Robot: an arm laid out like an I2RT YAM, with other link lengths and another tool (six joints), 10 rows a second.
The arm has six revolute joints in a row. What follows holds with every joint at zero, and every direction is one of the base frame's. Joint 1 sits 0.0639 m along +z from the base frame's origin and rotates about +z. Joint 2 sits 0.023 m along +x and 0.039 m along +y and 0.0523 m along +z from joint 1 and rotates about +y. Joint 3 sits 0.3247 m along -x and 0.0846 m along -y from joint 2 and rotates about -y. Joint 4 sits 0.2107 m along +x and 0.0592 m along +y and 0.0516 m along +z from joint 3 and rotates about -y. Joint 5 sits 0.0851 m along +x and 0.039 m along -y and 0.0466 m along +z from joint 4 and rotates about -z. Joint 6 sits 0.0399 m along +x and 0.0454 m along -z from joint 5 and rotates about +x. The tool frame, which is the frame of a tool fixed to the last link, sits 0.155 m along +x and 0.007 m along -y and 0.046 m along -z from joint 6; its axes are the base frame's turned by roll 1.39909, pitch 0.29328 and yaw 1.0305 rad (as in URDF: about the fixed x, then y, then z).
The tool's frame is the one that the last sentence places.
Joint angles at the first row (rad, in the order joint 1, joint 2, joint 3, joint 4, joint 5, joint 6):
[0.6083 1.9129 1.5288 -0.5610 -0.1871 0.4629]
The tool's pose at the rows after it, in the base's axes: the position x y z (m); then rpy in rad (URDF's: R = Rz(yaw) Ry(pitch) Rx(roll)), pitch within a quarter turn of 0, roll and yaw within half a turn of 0:
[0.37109 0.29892 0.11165 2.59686 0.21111 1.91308]
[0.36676 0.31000 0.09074 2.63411 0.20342 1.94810]
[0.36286 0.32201 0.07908 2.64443 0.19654 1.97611]
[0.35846 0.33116 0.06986 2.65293 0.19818 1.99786]
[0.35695 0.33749 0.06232 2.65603 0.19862 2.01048]
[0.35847 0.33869 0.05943 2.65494 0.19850 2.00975]
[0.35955 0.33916 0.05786 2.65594 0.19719 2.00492]
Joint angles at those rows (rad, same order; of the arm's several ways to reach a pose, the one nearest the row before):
[0.6243 1.9873 1.5288 -0.5499 -0.1883 0.4751]
[0.6403 2.0395 1.5284 -0.5304 -0.2089 0.4744]
[0.6609 2.0712 1.5284 -0.5068 -0.2195 0.4744]
[0.6811 2.0945 1.5288 -0.4923 -0.2199 0.4747]
[0.6929 2.1139 1.5284 -0.4755 -0.2203 0.4747]
[0.6930 2.1219 1.5284 -0.4664 -0.2199 0.4751]
[0.6922 2.1265 1.5288 -0.4618 -0.2192 0.4797]

